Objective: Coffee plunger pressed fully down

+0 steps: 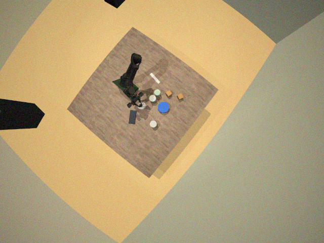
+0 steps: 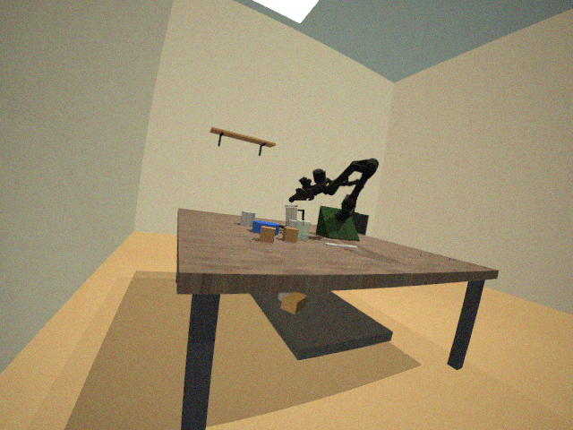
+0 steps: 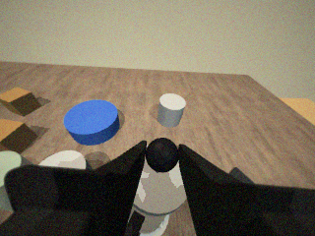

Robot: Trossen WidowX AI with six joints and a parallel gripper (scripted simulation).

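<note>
Right now my gripper tip is 80 mm above the coffee press, 30 mm past it and 10 mm to the right of it. From my gripper tip the other things lie so: blue disc (170 mm ahead, 150 mm below, 140 mm to the left); then dark flat slab (170 mm below, 150 mm to the right, 40 mm behind); then pale green cup (220 mm to the left, 130 mm below, 30 mm ahead).
</note>
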